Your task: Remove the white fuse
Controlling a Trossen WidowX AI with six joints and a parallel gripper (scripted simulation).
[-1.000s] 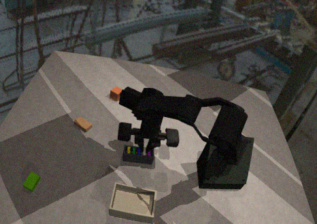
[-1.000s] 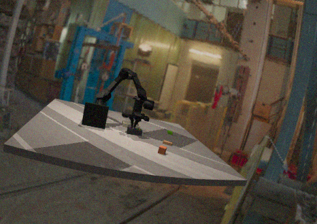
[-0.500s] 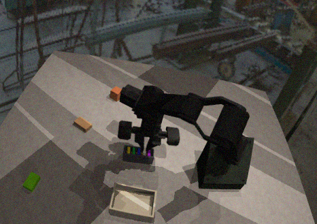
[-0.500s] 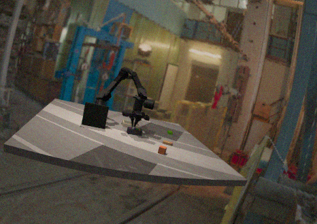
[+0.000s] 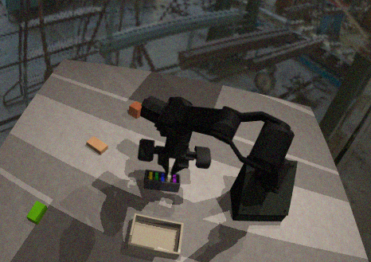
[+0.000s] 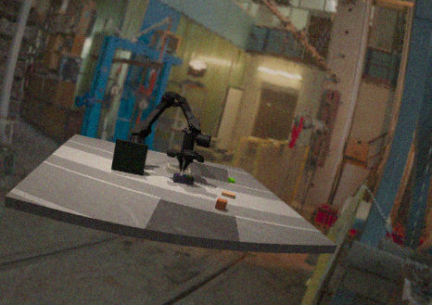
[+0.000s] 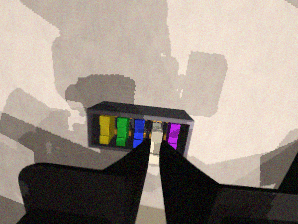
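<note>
My gripper tip is 4 cm short of the beige tray, 19 cm to the right of it and 5 cm above it. The rest, counted from my gripper tip: white fuse (1 cm below); then orange cube (10 cm ahead, 32 cm to the right, 4 cm below).
</note>
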